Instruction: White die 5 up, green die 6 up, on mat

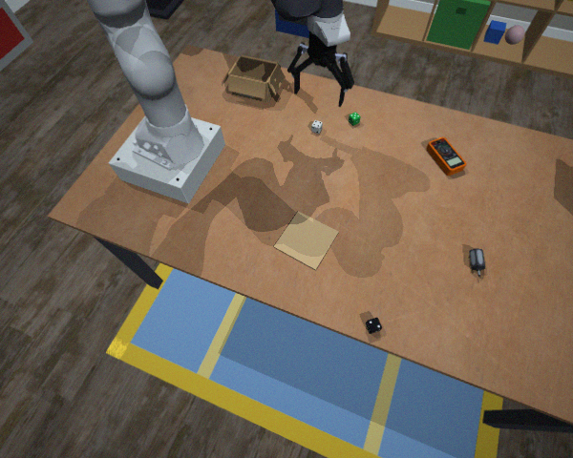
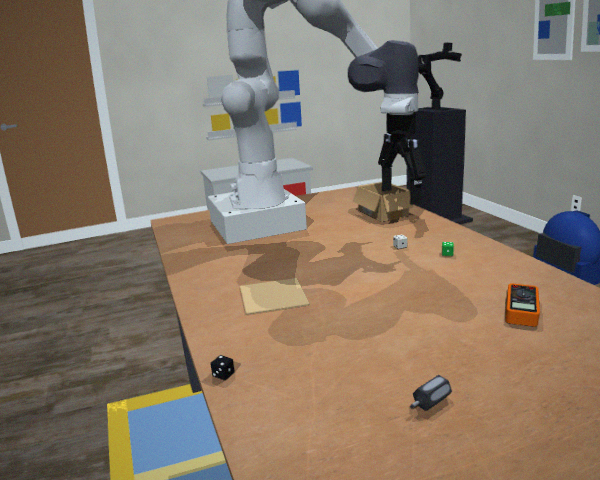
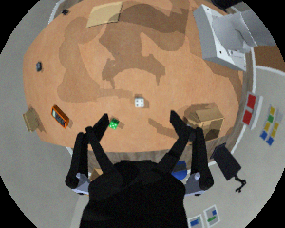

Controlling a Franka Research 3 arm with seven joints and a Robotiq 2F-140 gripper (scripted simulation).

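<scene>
Right now the white die is 140 mm below my hand. From my hand the other things lie so: tan mat: 420 mm to the right, 150 mm below, 100 mm ahead; green die: 140 mm below, 110 mm ahead, 80 mm to the left; cardboard box: 280 mm behind, 130 mm to the left, 110 mm below.
</scene>
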